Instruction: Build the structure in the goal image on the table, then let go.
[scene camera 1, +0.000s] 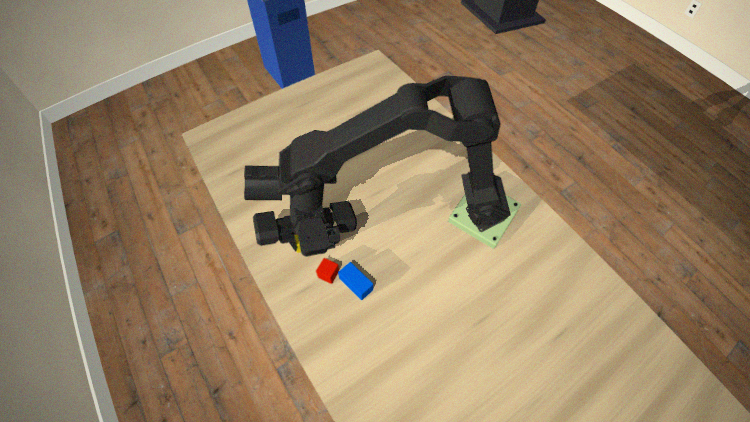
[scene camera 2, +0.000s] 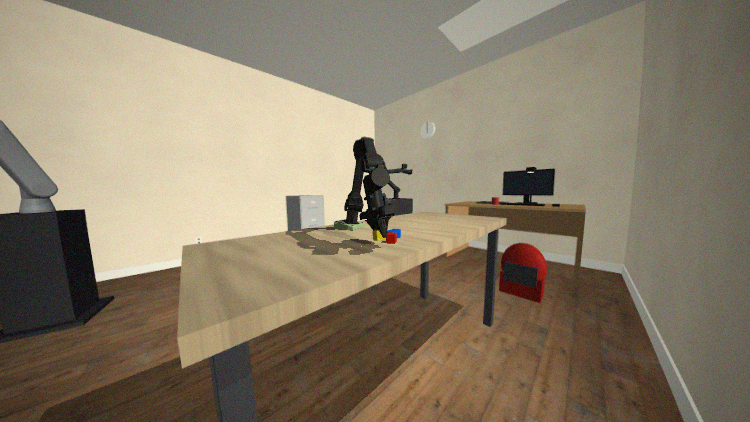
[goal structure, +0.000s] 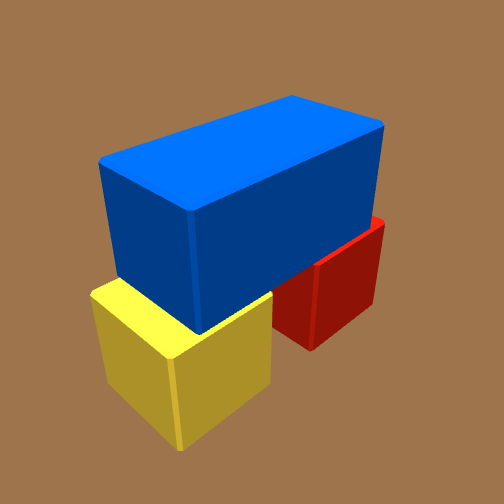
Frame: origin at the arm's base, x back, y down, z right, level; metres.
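Where they show: gripper, fingertip midpoint: (scene camera 2: 382, 237); arm's base, link origin: (scene camera 1: 485, 214) (scene camera 2: 351, 222).
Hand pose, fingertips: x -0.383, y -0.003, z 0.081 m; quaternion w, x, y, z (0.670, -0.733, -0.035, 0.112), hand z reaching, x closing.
Note:
Each offset is from my fingertips to the top centre of the thing. Level surfaces: height alone.
A red cube @[dx +0.027, dy -0.003, dz -0.060 m] (scene camera 1: 327, 270) (scene camera 2: 391, 238) rests on the table @[dy +0.030 m] (scene camera 1: 472, 325) (scene camera 2: 251, 293). A blue rectangular block @[dx +0.070, dy -0.003, dz -0.103 m] (scene camera 1: 356, 280) (scene camera 2: 397, 232) lies flat close beside it; a small gap between them shows in scene camera 1. My gripper (scene camera 1: 304, 244) (scene camera 2: 381, 234) points down, shut on a yellow block @[dx +0.003, dy -0.029, dz +0.011 m] (scene camera 1: 298, 244) (scene camera 2: 377, 235), and is close to the red cube. The yellow block is low over the table; whether it touches the table I cannot tell. The fingers hide most of the yellow block in scene camera 1.
The arm's green base plate (scene camera 1: 494, 241) (scene camera 2: 348, 225) is fixed at the table's far side from the blocks. A blue cabinet (scene camera 1: 285, 44) stands beyond one table end. The table edge runs close past the red cube. A desk (scene camera 2: 524, 211) and a red object (scene camera 2: 523, 262) stand off the table.

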